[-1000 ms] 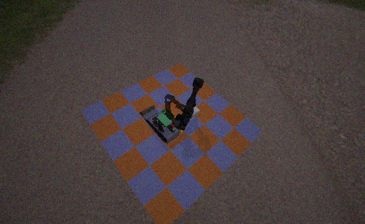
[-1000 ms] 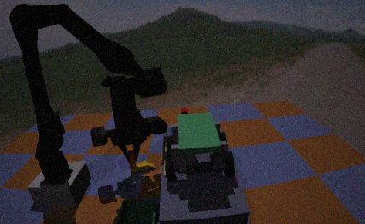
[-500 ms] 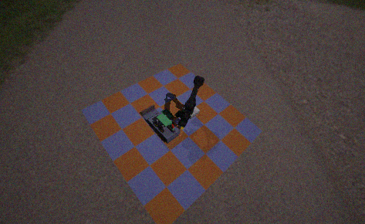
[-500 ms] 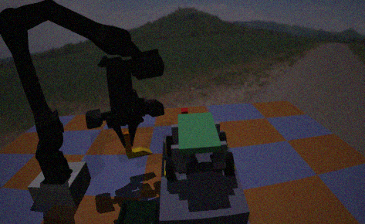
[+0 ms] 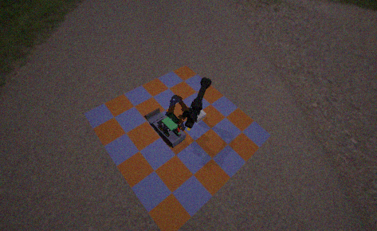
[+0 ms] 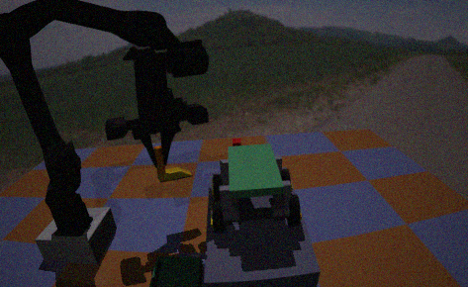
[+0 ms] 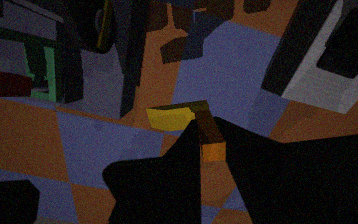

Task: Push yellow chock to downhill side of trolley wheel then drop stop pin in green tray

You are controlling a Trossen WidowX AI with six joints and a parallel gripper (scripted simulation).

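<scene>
Now: gripper tip 160 mm short of the trolley, 90 mm to the left of it and 10 mm above it. The rest, counted from my gripper tip: yellow chock: 20 mm ahead, 10 mm to the left, 10 mm below; grey ramp: 160 mm ahead, 100 mm to the right, 80 mm below; red-headed stop pin: 140 mm ahead, 10 mm above.
</scene>
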